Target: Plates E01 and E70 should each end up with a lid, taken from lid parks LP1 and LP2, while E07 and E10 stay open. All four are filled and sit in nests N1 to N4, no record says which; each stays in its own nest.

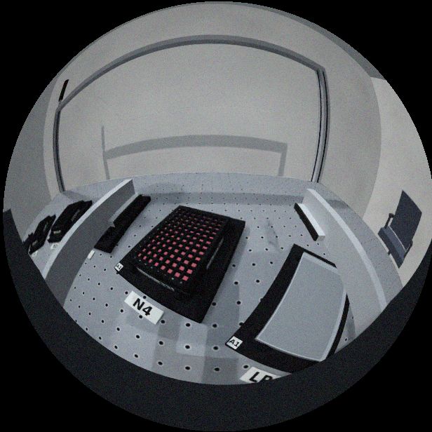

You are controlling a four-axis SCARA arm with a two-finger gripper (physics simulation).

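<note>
An open plate with a black grid and red-filled wells sits in the black nest labelled N4. No lid lies on it, and its own code is not readable. A grey translucent lid lies on a black lid park at the right; its label starts with "LP" and its number is cut off. My gripper is open and empty, raised above the deck, with its fingers wide apart at the left and right. The right finger hides part of the park's far right side.
Two dark plates show at the far left beyond the left finger. A black nest strip shows beside that finger, which hides what lies behind it. A dark blue chair stands off the perforated deck at the right.
</note>
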